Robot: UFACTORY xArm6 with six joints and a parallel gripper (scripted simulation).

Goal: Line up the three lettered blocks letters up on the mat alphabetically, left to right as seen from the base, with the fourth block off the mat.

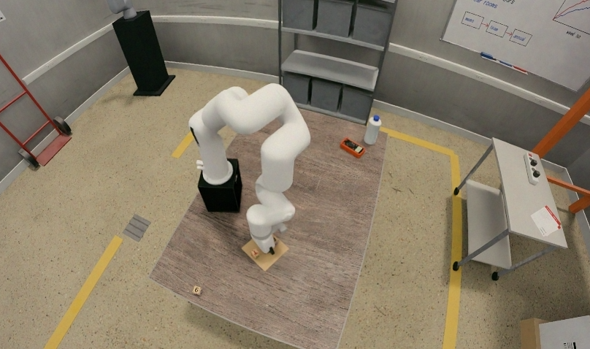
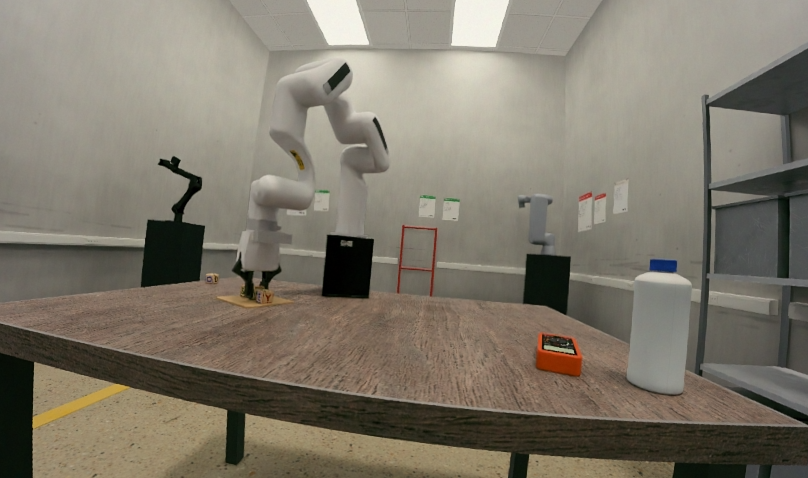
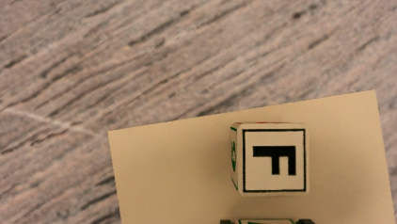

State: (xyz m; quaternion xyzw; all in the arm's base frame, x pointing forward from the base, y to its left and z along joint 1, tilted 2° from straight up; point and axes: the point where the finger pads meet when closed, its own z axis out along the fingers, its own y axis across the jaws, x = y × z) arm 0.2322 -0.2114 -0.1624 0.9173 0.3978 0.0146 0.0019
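The tan mat is 30 mm below my hand. The rest, counted from my hand: white bottle 700 mm to the left, 450 mm ahead, 60 mm above.
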